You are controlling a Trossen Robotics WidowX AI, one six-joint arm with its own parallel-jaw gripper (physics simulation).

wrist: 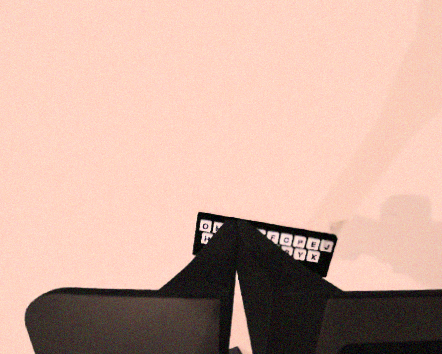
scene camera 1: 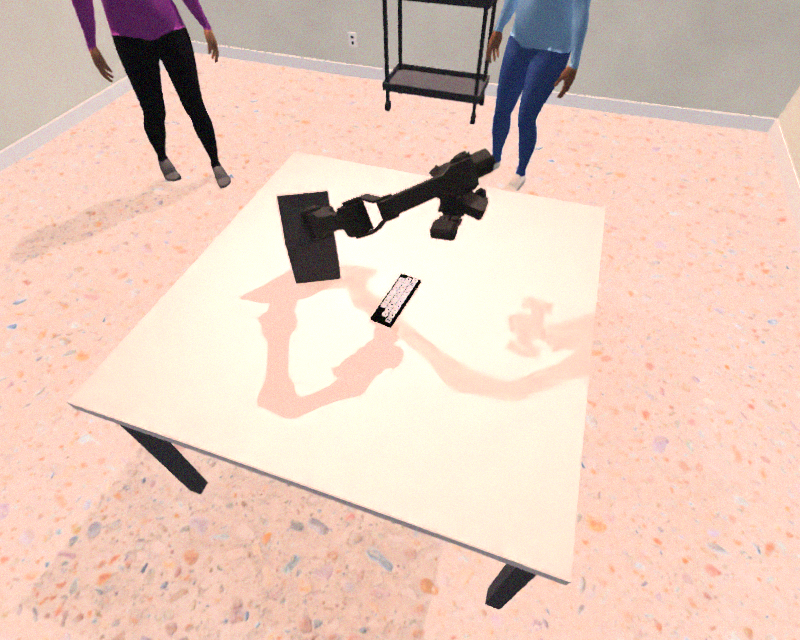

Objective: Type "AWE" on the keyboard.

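Pixels of known places: gripper, fingertip midpoint: [wrist: 235, 229]; arm's base, origin of the base link: [scene camera 1: 316, 221].
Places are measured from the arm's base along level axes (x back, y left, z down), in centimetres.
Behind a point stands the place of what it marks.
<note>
A small black keyboard with white keys [scene camera 1: 397, 298] @[z 20.4, x -25.9, y -6.6 cm] [wrist: 306, 243] @[z 20.7, x -25.7, y -12.7 cm] lies flat on the table. In the wrist view it sits low, right of centre, slightly slanted. The E key [wrist: 313, 244] @[z 20.2, x -25.7, y -13.6 cm] shows near its right end, between P and J; Y and X show in the row below. My gripper [scene camera 1: 456, 218] [wrist: 235, 229] @[z -5.5, x -40.8, y -4.0 cm] is shut with nothing between its fingers. It is raised above the table, behind and to the right of the keyboard in the scene view. In the wrist view its fingers hide the keyboard's middle and lower left; I cannot make out A or W.
The black arm base plate [scene camera 1: 313, 256] @[z 10.8, x 1.3, y -3.7 cm] lies on the white table [scene camera 1: 320, 433] @[z 21.8, x -17.2, y -54.1 cm] left of the keyboard. Arm shadows fall across the table. Two people in purple [scene camera 1: 146, 16] and light blue [scene camera 1: 543, 26] and a black cart [scene camera 1: 437, 81] stand beyond it.
</note>
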